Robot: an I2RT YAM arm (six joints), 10 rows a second.
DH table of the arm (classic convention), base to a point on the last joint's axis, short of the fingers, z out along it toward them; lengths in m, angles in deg. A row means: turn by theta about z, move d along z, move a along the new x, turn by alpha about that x. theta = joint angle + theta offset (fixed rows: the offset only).
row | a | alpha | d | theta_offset
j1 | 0.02 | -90 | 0.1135 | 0
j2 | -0.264 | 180 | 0 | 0
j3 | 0.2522 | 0 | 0 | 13.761
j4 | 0.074 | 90 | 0 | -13.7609
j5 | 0 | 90 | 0 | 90
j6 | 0 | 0 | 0.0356 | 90
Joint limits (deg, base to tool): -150..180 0..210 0..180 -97..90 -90..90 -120..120
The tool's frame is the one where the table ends.
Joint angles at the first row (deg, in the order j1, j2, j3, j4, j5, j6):
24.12, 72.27, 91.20, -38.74, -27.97, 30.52
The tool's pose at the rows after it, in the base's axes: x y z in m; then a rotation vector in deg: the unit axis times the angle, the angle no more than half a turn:
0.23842, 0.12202, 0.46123, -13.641, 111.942, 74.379
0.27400, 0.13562, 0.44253, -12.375, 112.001, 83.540
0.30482, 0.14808, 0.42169, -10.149, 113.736, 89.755
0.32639, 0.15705, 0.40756, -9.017, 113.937, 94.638
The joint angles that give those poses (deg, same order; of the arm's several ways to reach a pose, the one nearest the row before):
22.55, 73.49, 87.88, -28.12, -36.71, 37.85
21.80, 79.20, 86.11, -18.02, -42.72, 44.86
21.56, 84.95, 85.69, -11.22, -46.19, 50.44
21.45, 89.27, 85.71, -5.04, -48.82, 55.05

